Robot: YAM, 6 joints.
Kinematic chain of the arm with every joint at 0, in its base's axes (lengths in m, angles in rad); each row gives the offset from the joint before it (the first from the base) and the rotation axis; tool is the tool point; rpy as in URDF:
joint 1: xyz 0 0 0.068 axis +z
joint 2: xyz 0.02 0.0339 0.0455 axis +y
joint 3: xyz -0.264 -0.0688 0 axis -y
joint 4: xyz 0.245 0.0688 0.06 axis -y
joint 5: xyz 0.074 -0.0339 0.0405 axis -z
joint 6: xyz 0.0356 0 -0.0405 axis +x
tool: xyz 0 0 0 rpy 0 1.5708 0
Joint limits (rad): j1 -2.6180..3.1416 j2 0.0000..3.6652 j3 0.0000..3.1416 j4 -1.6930..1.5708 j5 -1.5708..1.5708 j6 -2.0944..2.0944
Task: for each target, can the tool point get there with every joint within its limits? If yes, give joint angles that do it. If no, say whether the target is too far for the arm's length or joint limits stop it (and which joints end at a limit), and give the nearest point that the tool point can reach.
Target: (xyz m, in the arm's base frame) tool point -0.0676 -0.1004 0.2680
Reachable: yes | joints -1.8818 0.4389 0.3164 0.2712 1.2367 0.6407
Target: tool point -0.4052 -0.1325 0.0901
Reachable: no: joint limits stop it (at a limit: joint 1) | nearest point -0.3791 -0.1777 0.0901 | short by 0.052 m
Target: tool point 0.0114 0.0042 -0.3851
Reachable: no: joint limits stop it (at a limit: joint 2) | nearest point 0.0493 0.0181 -0.3226 | short by 0.074 m
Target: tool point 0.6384 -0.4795 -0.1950
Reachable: no: too far | nearest point 0.4812 -0.3614 -0.1171 | short by 0.211 m
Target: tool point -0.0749 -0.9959 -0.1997
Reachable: no: too far | nearest point -0.0462 -0.6143 -0.0772 | short by 0.402 m
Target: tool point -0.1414 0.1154 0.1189
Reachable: yes | joints 2.6150 1.6484 0.6505 -1.0480 0.9397 -1.1235
